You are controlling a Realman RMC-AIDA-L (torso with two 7-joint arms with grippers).
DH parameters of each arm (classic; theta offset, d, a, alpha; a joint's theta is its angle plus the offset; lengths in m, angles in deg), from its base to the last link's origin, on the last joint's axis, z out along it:
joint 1: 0 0.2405 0 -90
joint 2: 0 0 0 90
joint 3: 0 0.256 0 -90
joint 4: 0 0 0 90
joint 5: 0 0.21 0 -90
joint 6: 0 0 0 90
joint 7: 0 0.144 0 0
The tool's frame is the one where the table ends.
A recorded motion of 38 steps. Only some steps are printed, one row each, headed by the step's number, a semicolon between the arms.
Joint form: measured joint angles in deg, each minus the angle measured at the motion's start. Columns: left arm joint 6, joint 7, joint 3, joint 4, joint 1, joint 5, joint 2; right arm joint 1, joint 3, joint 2, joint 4, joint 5, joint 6, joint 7.
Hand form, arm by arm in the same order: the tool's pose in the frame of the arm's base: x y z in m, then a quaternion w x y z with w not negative. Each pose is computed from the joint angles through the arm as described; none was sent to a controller.
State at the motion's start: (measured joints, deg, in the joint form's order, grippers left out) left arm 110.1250 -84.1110 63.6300 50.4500 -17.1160 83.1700 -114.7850; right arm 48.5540 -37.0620 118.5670 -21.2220 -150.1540 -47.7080 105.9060
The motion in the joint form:
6: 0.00 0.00 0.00 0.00 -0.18 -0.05 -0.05; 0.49 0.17 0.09 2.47 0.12 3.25 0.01
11: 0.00 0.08 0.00 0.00 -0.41 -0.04 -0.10; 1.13 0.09 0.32 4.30 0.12 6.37 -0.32
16: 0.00 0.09 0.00 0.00 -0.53 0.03 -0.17; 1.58 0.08 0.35 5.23 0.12 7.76 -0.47
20: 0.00 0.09 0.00 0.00 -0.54 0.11 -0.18; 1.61 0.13 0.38 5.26 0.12 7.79 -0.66
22: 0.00 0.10 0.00 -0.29 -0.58 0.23 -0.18; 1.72 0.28 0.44 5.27 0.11 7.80 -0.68
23: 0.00 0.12 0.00 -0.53 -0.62 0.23 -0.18; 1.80 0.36 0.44 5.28 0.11 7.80 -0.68
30: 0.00 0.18 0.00 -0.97 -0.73 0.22 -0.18; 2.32 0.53 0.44 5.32 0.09 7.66 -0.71
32: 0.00 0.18 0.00 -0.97 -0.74 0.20 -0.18; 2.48 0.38 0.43 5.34 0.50 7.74 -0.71
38: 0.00 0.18 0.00 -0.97 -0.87 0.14 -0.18; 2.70 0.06 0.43 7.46 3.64 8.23 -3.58
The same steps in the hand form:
6: -0.2217 0.2573 0.0402 0.03020 0.91686 0.11473 0.38118; 0.2902 0.4122 -0.0518 0.27387 -0.89028 0.35981 -0.05405
11: -0.2206 0.2581 0.0399 0.03089 0.91703 0.11231 0.38144; 0.2903 0.4135 -0.0572 0.28450 -0.88792 0.35668 -0.05858
16: -0.2199 0.2584 0.0395 0.03169 0.91712 0.11148 0.38140; 0.2895 0.4148 -0.0593 0.28908 -0.88720 0.35447 -0.06051
20: -0.2199 0.2584 0.0393 0.03199 0.91732 0.11158 0.38087; 0.2892 0.4148 -0.0596 0.28888 -0.88777 0.35319 -0.06063
22: -0.2206 0.2582 0.0386 0.03288 0.91712 0.11377 0.38060; 0.2883 0.4151 -0.0601 0.28875 -0.88792 0.35310 -0.05948
23: -0.2209 0.2582 0.0382 0.03333 0.91671 0.11523 0.38113; 0.2877 0.4155 -0.0601 0.28888 -0.88797 0.35299 -0.05884
30: -0.2213 0.2583 0.0375 0.03415 0.91598 0.11739 0.38215; 0.2839 0.4178 -0.0603 0.28799 -0.88960 0.34994 -0.05671
32: -0.2213 0.2583 0.0376 0.03413 0.91593 0.11727 0.38230; 0.2823 0.4189 -0.0603 0.28876 -0.88961 0.34966 -0.05432
38: -0.2206 0.2589 0.0377 0.03439 0.91590 0.11610 0.38271; 0.2796 0.4151 -0.0686 0.27874 -0.89446 0.34684 -0.04406

